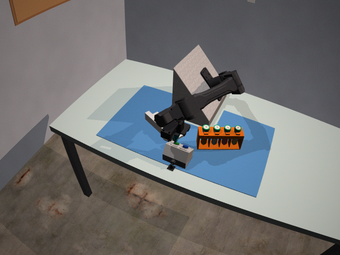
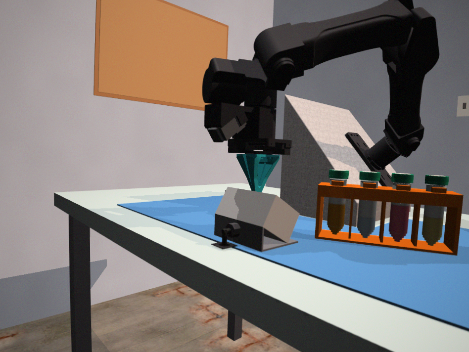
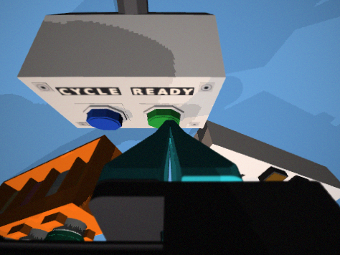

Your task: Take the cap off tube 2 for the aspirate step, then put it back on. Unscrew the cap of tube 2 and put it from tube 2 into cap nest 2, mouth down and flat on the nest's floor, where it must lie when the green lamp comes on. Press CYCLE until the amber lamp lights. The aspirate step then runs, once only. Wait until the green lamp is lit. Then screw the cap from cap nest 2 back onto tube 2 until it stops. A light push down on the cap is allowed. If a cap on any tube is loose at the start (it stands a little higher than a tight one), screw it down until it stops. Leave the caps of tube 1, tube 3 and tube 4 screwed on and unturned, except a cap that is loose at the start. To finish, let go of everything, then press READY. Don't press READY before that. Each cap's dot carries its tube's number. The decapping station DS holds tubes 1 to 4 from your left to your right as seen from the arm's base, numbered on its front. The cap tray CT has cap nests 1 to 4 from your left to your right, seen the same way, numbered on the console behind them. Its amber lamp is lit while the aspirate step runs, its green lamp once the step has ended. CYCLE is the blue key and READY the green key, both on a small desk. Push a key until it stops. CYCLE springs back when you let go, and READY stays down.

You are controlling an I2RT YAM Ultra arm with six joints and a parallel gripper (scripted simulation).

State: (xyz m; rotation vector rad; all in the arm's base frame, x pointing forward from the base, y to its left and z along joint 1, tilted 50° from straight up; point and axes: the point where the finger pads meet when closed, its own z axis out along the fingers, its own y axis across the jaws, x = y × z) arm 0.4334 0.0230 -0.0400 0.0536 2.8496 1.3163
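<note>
The key desk is 20 mm ahead of my hand, 30 mm to the left of it and 30 mm below it. The rest, counted from my hand: cap 3 (120 mm behind, 150 mm to the left, 40 mm above); then cap 4 (100 mm behind, 100 mm to the left, 40 mm above); then cap 2 (150 mm behind, 200 mm to the left, 40 mm above).
</note>
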